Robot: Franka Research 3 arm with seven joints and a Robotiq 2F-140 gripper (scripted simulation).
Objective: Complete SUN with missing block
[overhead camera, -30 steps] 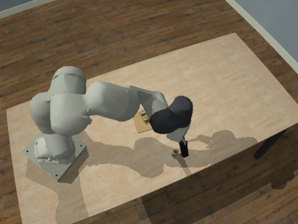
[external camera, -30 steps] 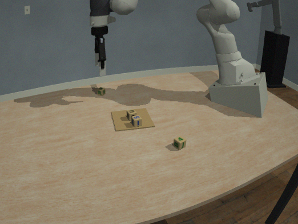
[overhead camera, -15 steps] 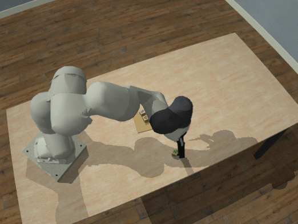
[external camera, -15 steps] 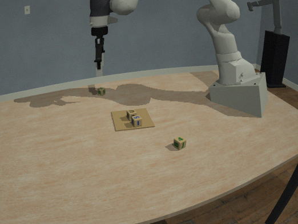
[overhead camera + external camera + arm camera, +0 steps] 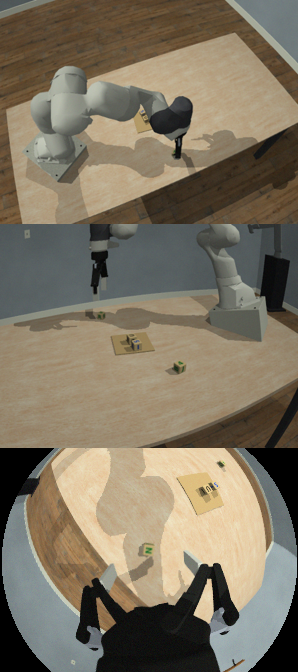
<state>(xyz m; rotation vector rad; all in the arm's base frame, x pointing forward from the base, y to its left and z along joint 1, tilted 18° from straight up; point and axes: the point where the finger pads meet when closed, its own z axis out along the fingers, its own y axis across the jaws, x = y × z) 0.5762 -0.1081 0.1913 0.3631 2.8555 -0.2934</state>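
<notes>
Now: the N block 11 cm below my hand. From my hand the other things lie so: U block 10 cm behind, 25 cm to the left, 11 cm below; mat 10 cm behind, 25 cm to the left, 12 cm below.
</notes>
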